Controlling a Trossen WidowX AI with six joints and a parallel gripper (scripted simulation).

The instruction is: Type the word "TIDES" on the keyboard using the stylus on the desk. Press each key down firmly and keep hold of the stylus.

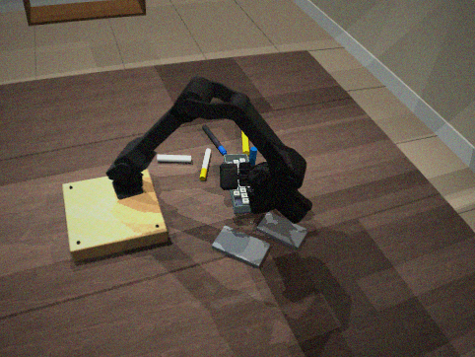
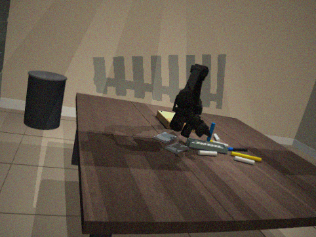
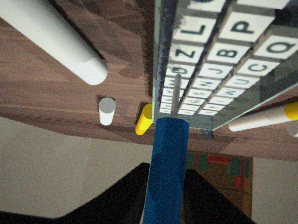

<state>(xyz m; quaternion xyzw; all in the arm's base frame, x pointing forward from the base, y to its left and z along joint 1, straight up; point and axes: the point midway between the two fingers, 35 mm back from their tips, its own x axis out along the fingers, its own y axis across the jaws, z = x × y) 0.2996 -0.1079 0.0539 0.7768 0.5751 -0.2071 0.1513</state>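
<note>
Now: the blue-capped black pen 19 cm to the left of my gripper tip, 7 cm below it and 1 cm behind it. The rest, counted from my gripper tip: blue stylus (1 cm below); then grey stylus tip (5 cm below).
</note>
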